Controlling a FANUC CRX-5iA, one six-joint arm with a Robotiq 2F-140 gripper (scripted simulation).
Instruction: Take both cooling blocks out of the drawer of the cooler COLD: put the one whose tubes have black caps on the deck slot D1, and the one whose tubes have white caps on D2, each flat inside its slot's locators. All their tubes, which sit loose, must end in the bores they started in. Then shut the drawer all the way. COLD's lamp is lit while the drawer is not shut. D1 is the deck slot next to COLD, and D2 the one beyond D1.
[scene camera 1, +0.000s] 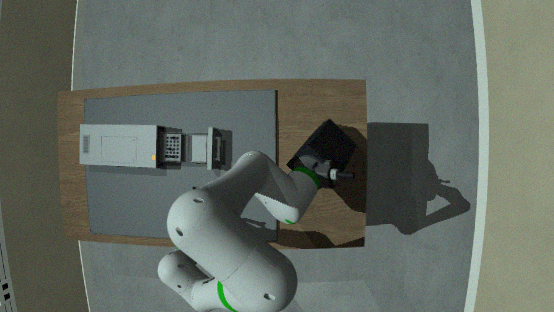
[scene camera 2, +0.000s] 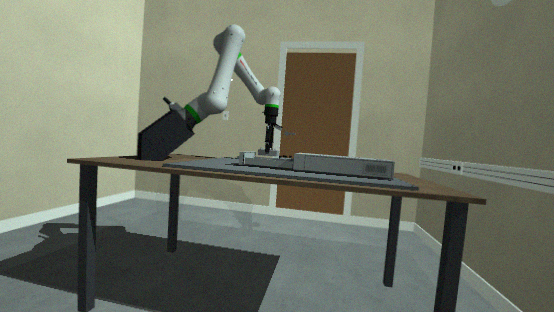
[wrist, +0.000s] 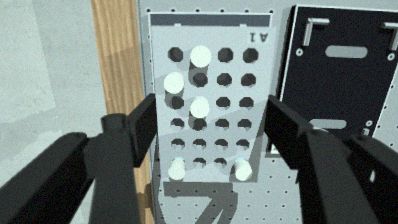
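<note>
Cooler COLD (scene camera 1: 112, 145) in sight. Scene camera 2 too: cooler COLD (scene camera 2: 343, 165). Cooler COLD out of frame in the wrist view. Cooling block (wrist: 237, 92) visible. My gripper (wrist: 210, 109) visible.
</note>
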